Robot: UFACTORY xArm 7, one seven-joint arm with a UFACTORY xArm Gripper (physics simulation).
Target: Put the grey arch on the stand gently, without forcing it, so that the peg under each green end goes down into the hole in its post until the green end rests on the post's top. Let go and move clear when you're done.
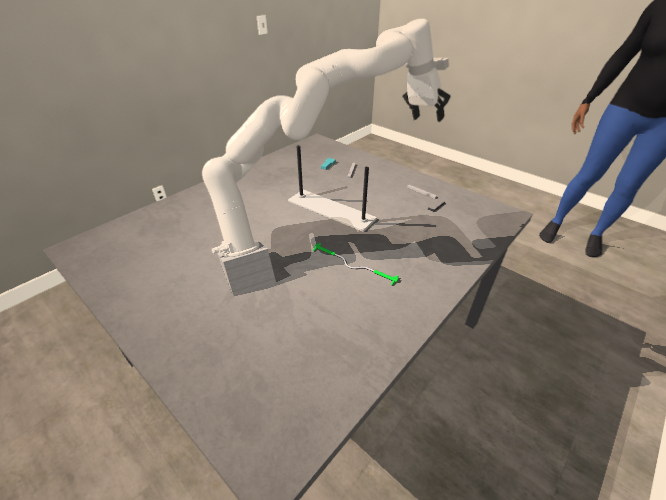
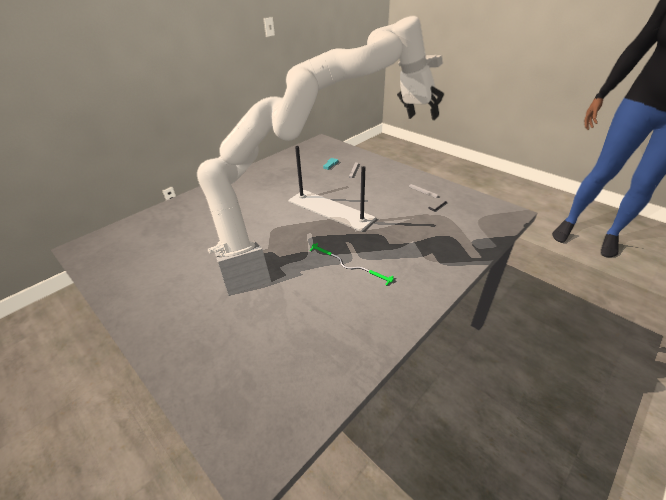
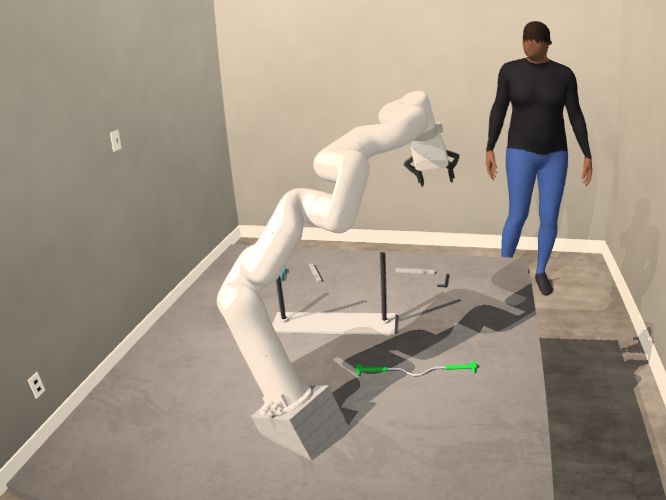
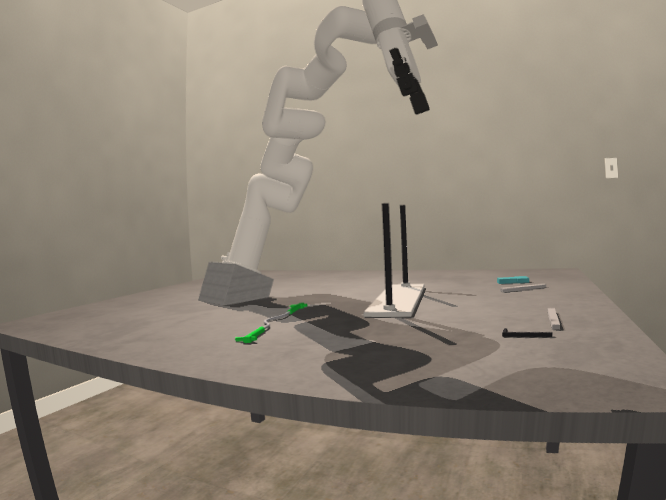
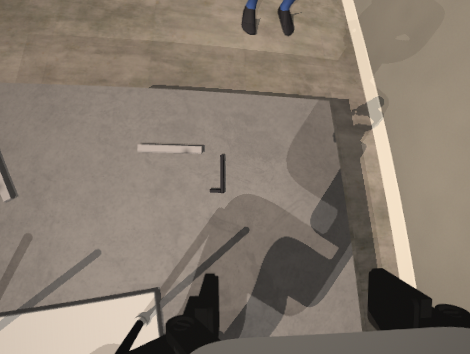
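Where they show: gripper, fingertip midpoint: point(image 1: 428, 118) point(image 2: 423, 117) point(image 3: 437, 182) point(image 4: 416, 103) point(image 5: 294, 297); arm's base at its link origin: point(image 1: 241, 250) point(image 2: 237, 250) point(image 3: 288, 401) point(image 4: 240, 270).
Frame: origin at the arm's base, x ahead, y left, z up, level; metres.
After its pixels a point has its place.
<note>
The grey arch point(image 1: 385, 276) @(y -0.365, x 0.345, z -0.074 m) point(image 2: 380, 276) @(y -0.364, x 0.346, z -0.074 m) point(image 3: 460, 367) @(y -0.361, x 0.344, z -0.075 m) point(image 4: 255, 334) @(y -0.367, x 0.357, z -0.075 m) lies flat on the table, its thin wavy grey middle running between two green ends. It is between the robot base and the stand on one side and the table edge on the other. The stand point(image 1: 333, 210) @(y 0.060, x 0.472, z -0.071 m) point(image 2: 332, 210) @(y 0.061, x 0.471, z -0.071 m) point(image 3: 333, 322) @(y 0.080, x 0.471, z -0.071 m) point(image 4: 398, 302) @(y -0.003, x 0.510, z -0.071 m) point(image 5: 75, 327) @(y 0.045, x 0.499, z -0.071 m) is a white base plate with two upright black posts; no arch is on them. The holes in the post tops are too small to see. My gripper point(image 1: 428, 116) @(y -0.215, x 0.657, z 0.359 m) point(image 2: 422, 116) @(y -0.215, x 0.657, z 0.359 m) point(image 3: 436, 181) @(y -0.215, x 0.657, z 0.359 m) point(image 5: 294, 297) @(y -0.215, x 0.657, z 0.359 m) is open and empty, high above the table beyond the stand, far from the arch.
A teal piece point(image 1: 328, 163) @(y 0.406, x 0.735, z -0.068 m) point(image 4: 513, 279) @(y 0.404, x 0.743, z -0.071 m), a light grey bar point(image 1: 352, 170) @(y 0.275, x 0.785, z -0.073 m), another light grey bar point(image 1: 422, 191) @(y -0.088, x 0.894, z -0.073 m) point(image 5: 170, 148) @(y -0.082, x 0.898, z -0.073 m) and a black L-shaped piece point(image 1: 436, 206) @(y -0.215, x 0.840, z -0.075 m) point(image 3: 444, 282) @(y -0.213, x 0.832, z -0.075 m) point(image 5: 223, 172) @(y -0.215, x 0.857, z -0.076 m) lie beyond the stand. A person point(image 3: 537, 107) stands beyond the table.
</note>
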